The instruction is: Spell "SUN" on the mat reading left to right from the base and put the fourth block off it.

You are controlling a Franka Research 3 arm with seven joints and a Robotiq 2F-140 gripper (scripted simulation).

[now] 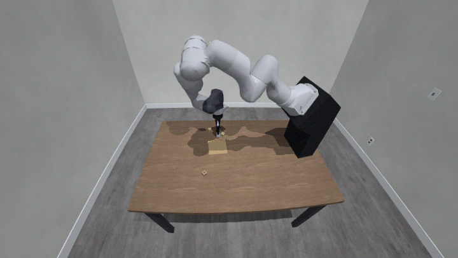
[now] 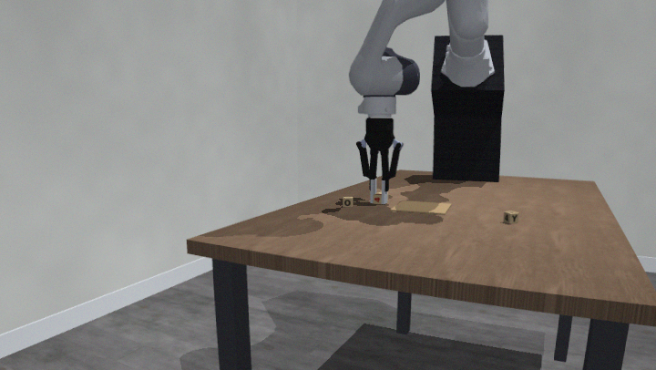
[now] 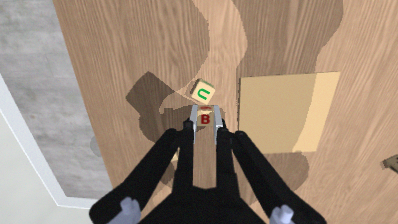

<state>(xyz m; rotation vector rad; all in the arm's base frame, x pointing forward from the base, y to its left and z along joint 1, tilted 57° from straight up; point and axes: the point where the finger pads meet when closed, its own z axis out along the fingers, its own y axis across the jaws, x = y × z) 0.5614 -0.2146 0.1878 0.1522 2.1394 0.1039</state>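
The U block lies 4 cm behind my hand and 2 cm below it. From my hand the other things lie so: S block 7 cm to the right, 7 cm ahead, 2 cm below; tan mat 12 cm to the left, 3 cm below, 2 cm ahead.
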